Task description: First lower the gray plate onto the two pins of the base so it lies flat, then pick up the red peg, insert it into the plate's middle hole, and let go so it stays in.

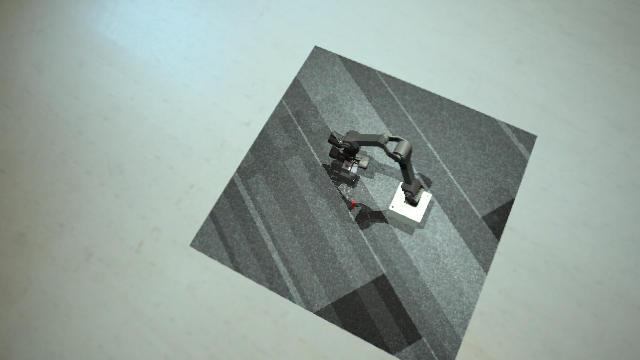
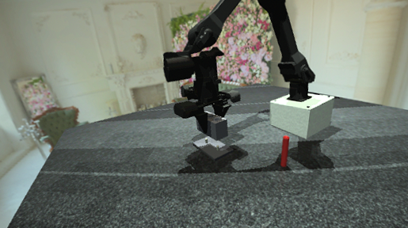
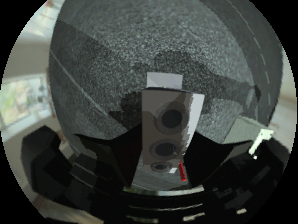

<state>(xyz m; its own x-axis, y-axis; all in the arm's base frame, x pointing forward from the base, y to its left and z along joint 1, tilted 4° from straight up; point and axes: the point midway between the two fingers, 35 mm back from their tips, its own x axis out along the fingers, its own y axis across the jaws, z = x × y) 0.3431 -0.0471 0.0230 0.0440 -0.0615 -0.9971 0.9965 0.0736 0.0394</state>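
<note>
Now: gripper tip 10 mm to the left of the pin base and 60 mm above it. The rest, counted from my gripper tip: red peg (100 mm behind, 170 mm to the left, 30 mm below); gray plate (30 mm above).
</note>
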